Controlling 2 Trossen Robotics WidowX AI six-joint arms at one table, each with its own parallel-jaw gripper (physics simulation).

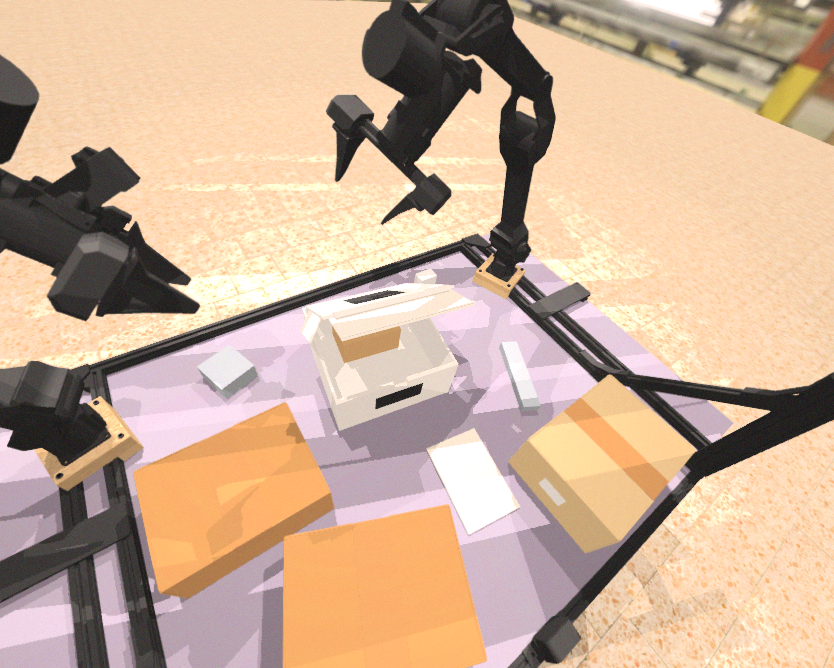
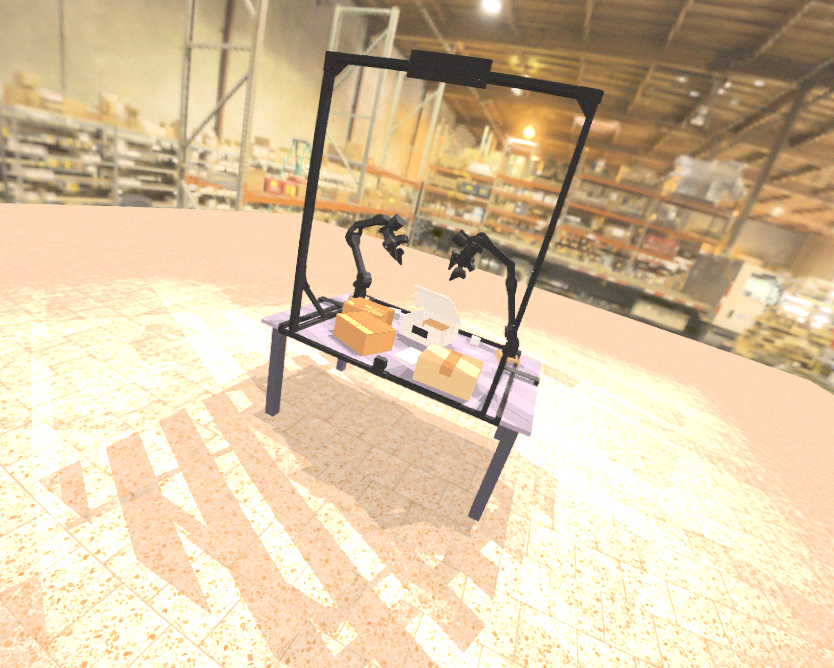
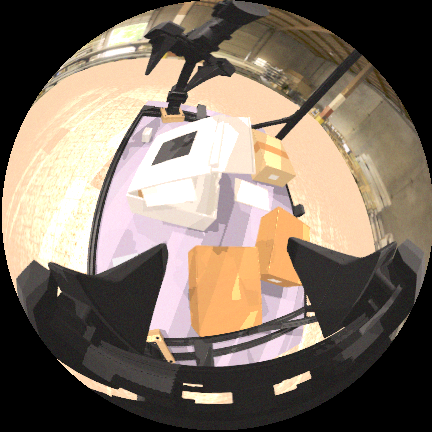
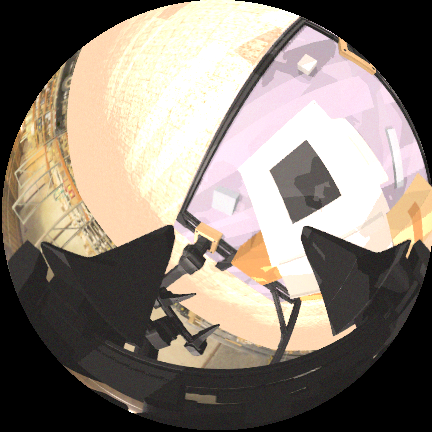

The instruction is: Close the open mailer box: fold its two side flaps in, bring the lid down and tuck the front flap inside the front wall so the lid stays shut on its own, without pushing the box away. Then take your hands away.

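Places are measured from the left arm's base along level axes (x ahead, y left, z up), in metres.
Where they show: left gripper, fingertip midpoint: (image 1: pixel 193 294) (image 2: pixel 398 263) (image 3: pixel 228 247) (image 4: pixel 207 309); right gripper, fingertip midpoint: (image 1: pixel 359 202) (image 2: pixel 448 275) (image 3: pixel 166 82) (image 4: pixel 241 232); left arm's base, link origin: (image 1: pixel 79 437) (image 2: pixel 358 297) (image 3: pixel 148 352) (image 4: pixel 203 241); right arm's base, link origin: (image 1: pixel 501 270) (image 3: pixel 172 111).
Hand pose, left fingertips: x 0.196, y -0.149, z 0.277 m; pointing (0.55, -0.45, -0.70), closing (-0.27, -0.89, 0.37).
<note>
Each offset is from my left fingertips to the centre of the thing. "spot": to the spot under its first point.
The white mailer box {dx +0.237, dy -0.059, dz -0.274 m} (image 1: pixel 358 411) (image 2: pixel 439 340) (image 3: pixel 175 215) stands open, a brown block {dx +0.264, dy -0.002, dz -0.290 m} (image 1: pixel 368 344) inside. Its lid (image 1: pixel 389 311) (image 2: pixel 435 304) (image 3: pixel 205 145) (image 4: pixel 260 180) leans up over the back, its front flap {spot: dx +0.174, dy -0.122, dz -0.073 m} (image 3: pixel 236 145) bent at the lid's edge. A white panel {dx +0.132, dy -0.008, dz -0.156 m} (image 3: pixel 172 194) shows at the left opening; I cannot tell both side flaps' exact fold. My left gripper (image 1: pixel 192 295) (image 2: pixel 402 251) (image 3: pixel 228 247) (image 4: pixel 207 309) is open and empty, high left of the box. My right gripper (image 1: pixel 360 201) (image 2: pixel 452 273) (image 3: pixel 166 82) (image 4: pixel 241 232) is open and empty, high above and behind it.
Two orange boxes {dx -0.084, dy -0.094, dz -0.277 m} (image 1: pixel 236 494) {dx -0.047, dy -0.332, dz -0.273 m} (image 1: pixel 379 591) stand at the left and front; a taped carton {dx +0.342, dy -0.485, dz -0.273 m} (image 1: pixel 560 445) stands at the right. A white card {dx +0.182, dy -0.337, dz -0.321 m} (image 1: pixel 473 480), a pale bar {dx +0.425, dy -0.293, dz -0.315 m} (image 1: pixel 519 375), a grey block {dx +0.024, dy +0.119, dz -0.306 m} (image 1: pixel 227 368) and a small white cube {dx +0.492, dy +0.019, dz -0.304 m} (image 1: pixel 425 276) surround the mailer.
</note>
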